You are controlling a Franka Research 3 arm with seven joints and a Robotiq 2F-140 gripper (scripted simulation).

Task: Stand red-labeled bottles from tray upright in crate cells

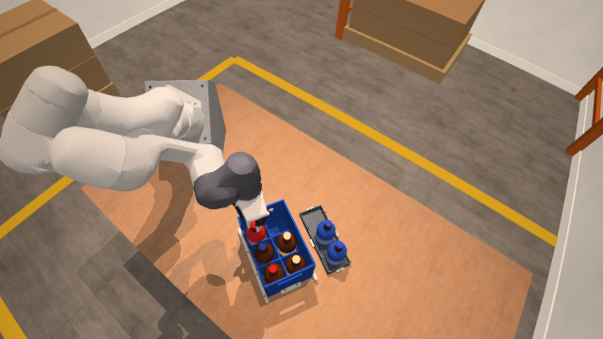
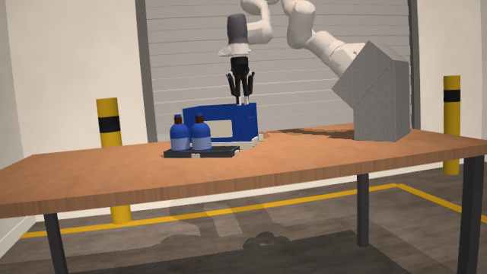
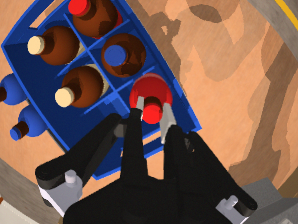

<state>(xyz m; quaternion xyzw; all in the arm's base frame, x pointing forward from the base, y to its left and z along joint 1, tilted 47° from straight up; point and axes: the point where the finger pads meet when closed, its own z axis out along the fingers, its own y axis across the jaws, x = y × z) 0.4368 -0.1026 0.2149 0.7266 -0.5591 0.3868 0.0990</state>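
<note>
Right now my hand is 9 cm above the red-labeled bottle. The rest, counted from my hand: tray 24 cm ahead, 16 cm below, 13 cm to the left; blue crate 10 cm ahead, 9 cm below, 2 cm to the right.
</note>
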